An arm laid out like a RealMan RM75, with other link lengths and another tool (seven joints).
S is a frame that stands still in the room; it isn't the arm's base.
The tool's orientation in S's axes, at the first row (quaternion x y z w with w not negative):
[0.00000, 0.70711, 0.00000, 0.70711]
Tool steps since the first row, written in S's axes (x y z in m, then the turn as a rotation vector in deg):
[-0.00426, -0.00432, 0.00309, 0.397, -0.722, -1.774]
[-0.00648, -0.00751, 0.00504, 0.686, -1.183, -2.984]
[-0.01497, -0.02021, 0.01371, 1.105, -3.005, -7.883]
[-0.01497, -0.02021, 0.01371, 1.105, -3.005, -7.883]
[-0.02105, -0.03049, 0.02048, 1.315, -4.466, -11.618]
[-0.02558, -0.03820, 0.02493, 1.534, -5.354, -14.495]
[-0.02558, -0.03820, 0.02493, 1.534, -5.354, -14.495]
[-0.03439, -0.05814, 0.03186, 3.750, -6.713, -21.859]
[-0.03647, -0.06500, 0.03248, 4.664, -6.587, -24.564]
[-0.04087, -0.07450, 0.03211, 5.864, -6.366, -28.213]
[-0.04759, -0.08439, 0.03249, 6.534, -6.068, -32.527]
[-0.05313, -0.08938, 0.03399, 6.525, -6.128, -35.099]
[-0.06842, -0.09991, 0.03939, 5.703, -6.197, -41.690]
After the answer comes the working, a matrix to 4 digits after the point.
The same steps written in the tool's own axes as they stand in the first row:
[-0.00309, -0.00432, -0.00426, 1.774, -0.722, 0.397]
[-0.00504, -0.00751, -0.00648, 2.984, -1.183, 0.686]
[-0.01371, -0.02021, -0.01497, 7.883, -3.005, 1.105]
[-0.01371, -0.02021, -0.01497, 7.883, -3.005, 1.105]
[-0.02048, -0.03049, -0.02105, 11.618, -4.466, 1.315]
[-0.02493, -0.03820, -0.02558, 14.495, -5.354, 1.534]
[-0.02493, -0.03820, -0.02558, 14.495, -5.354, 1.534]
[-0.03186, -0.05814, -0.03439, 21.859, -6.713, 3.750]
[-0.03248, -0.06500, -0.03647, 24.564, -6.587, 4.664]
[-0.03211, -0.07450, -0.04087, 28.213, -6.366, 5.864]
[-0.03249, -0.08439, -0.04759, 32.527, -6.068, 6.534]
[-0.03399, -0.08938, -0.05313, 35.099, -6.128, 6.525]
[-0.03939, -0.09991, -0.06842, 41.690, -6.197, 5.703]

The tool's axes in the first row as the columns of a matrix, in S's axes (rounded; the answer above uses it unrounded):
[0.0000, 0.0000, 1.0000]
[0.0000, 1.0000, 0.0000]
[-1.0000, 0.0000, 0.0000]

